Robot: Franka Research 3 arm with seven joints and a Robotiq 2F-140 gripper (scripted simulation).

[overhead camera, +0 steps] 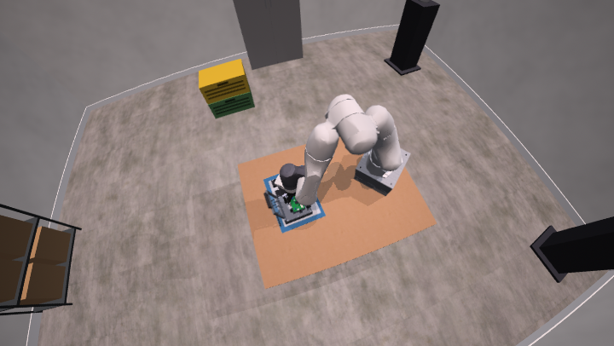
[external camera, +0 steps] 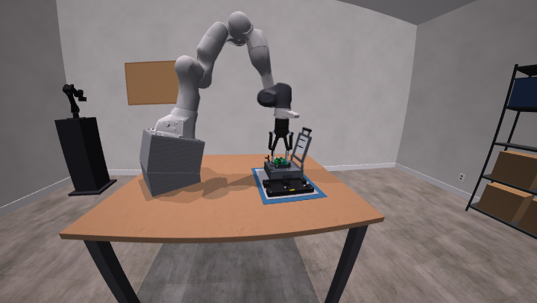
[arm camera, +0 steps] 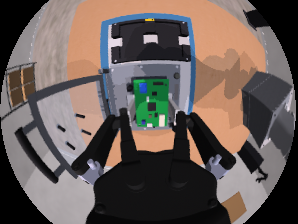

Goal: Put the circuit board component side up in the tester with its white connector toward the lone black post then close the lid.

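Now: hand 2 cm above the green circuit board. From my hand the other things lie so: tester lid 13 cm ahead, 1 cm to the right, 7 cm above.
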